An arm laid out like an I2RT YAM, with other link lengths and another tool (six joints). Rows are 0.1 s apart.
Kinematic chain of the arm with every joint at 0, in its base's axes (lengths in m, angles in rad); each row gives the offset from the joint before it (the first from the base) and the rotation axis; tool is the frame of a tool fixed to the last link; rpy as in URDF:
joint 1: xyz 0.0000 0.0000 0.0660 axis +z
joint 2: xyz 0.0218 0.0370 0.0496 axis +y
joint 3: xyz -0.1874 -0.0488 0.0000 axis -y
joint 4: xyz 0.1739 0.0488 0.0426 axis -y
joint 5: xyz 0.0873 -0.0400 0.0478 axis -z
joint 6: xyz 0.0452 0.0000 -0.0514 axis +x
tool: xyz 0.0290 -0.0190 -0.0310 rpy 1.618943 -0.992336 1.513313
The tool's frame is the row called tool.
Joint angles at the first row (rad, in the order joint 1, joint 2, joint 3, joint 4, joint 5, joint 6):
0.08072 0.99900 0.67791 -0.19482 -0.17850 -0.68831
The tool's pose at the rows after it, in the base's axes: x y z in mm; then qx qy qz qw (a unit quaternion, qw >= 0):
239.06, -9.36, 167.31, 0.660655, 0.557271, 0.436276, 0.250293
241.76, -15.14, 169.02, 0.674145, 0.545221, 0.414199, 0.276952
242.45, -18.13, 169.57, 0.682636, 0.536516, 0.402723, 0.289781
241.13, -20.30, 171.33, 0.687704, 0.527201, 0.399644, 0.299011
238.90, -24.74, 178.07, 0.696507, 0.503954, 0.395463, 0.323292
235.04, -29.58, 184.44, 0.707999, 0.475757, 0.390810, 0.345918
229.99, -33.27, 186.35, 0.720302, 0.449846, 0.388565, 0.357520
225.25, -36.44, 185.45, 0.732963, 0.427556, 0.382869, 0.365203
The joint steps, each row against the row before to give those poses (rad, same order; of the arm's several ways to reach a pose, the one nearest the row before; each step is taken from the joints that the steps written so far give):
-0.00016 0.01291 0.01935 -0.00004 0.06220 -0.00379
0.00008 0.03129 0.02384 -0.00149 0.07757 -0.00447
0.00021 0.01375 0.01018 -0.00150 0.04186 0.00380
-0.00104 -0.00757 0.00023 -0.00138 0.02584 0.00788
0.00050 -0.01671 0.00801 -0.00020 0.06349 0.01677
-0.00094 -0.02109 0.00712 -0.00652 0.06672 0.02550
-0.00288 -0.02410 -0.00715 -0.00615 0.04618 0.03372
-0.00270 -0.01614 -0.00996 -0.00784 0.04119 0.03220

